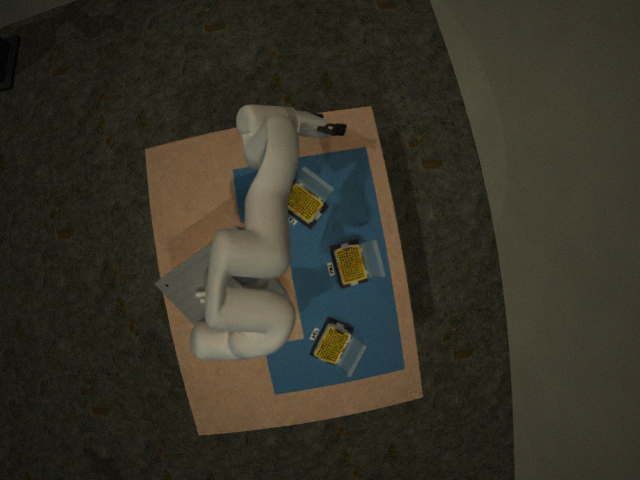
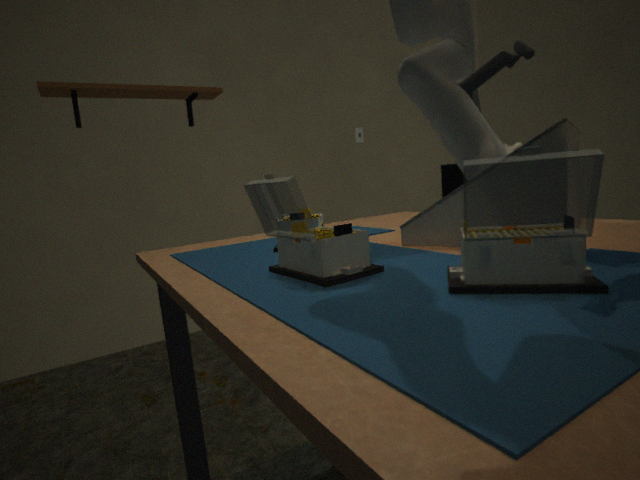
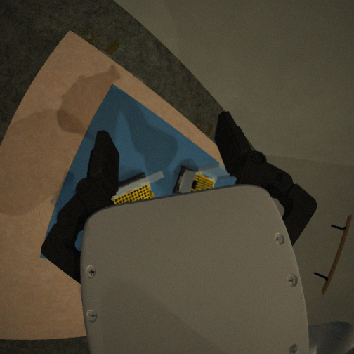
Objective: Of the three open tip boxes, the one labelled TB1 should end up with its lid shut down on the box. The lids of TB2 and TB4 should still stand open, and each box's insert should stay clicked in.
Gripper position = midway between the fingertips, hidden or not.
I see my gripper (image 1: 333, 124) and a blue mat (image 2: 512, 369).
The blue mat shows as well in image 1 (image 1: 353, 213) and in image 3 (image 3: 146, 143).
